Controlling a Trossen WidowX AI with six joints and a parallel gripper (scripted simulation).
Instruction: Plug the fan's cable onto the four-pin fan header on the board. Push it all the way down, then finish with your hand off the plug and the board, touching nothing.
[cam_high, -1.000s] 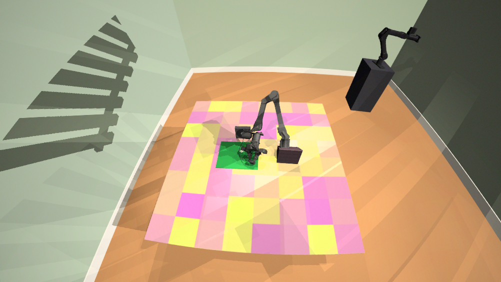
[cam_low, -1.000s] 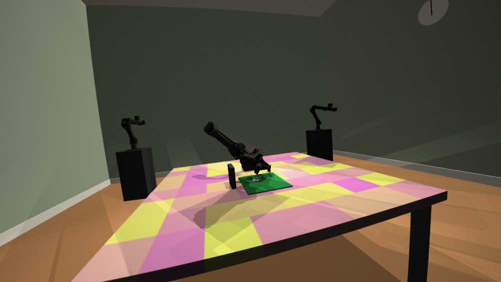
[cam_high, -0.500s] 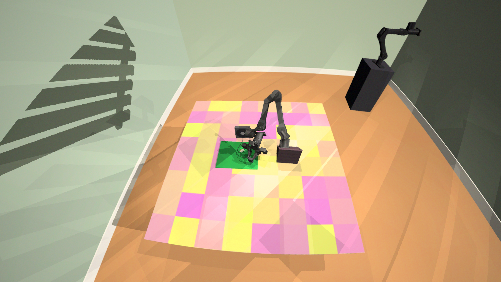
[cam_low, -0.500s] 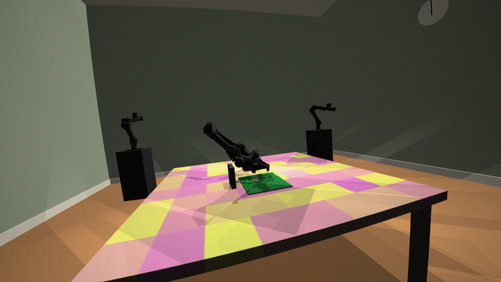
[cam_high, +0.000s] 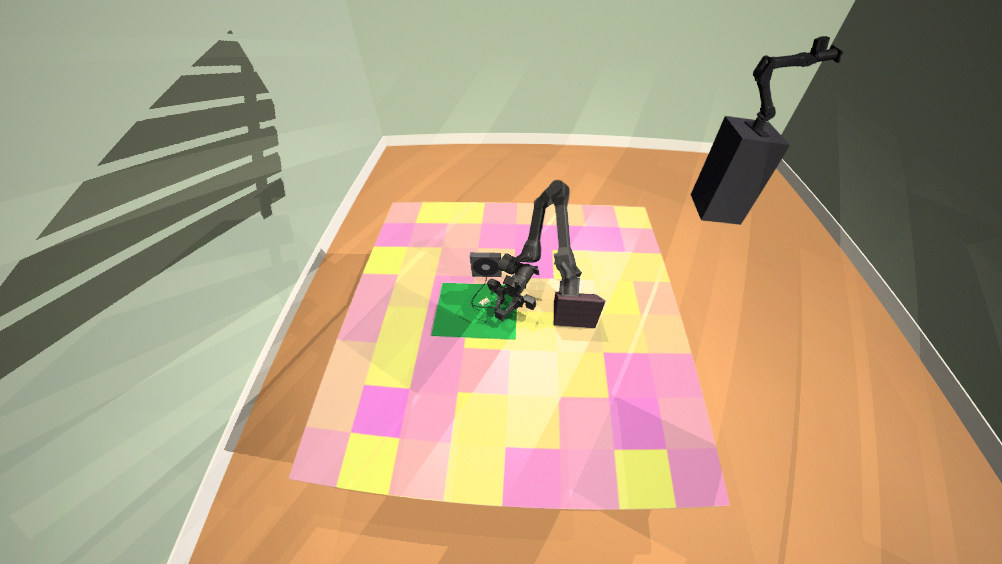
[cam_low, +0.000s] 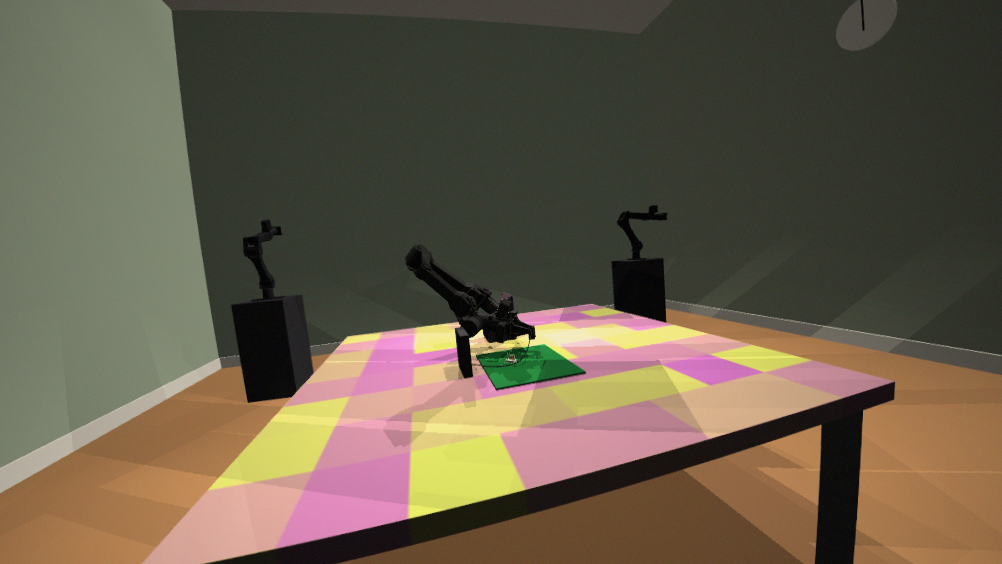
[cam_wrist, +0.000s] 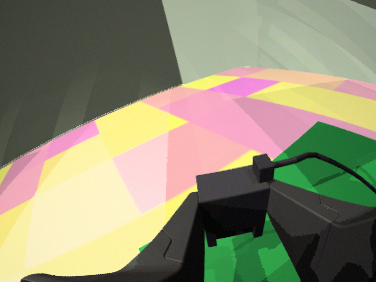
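The green board lies 100 mm ahead of my gripper tip, 60 mm to the right of it and 90 mm below it. Also, from my gripper tip: dark plug: 10 mm below; black fan: 80 mm ahead, 230 mm to the right, 20 mm below.
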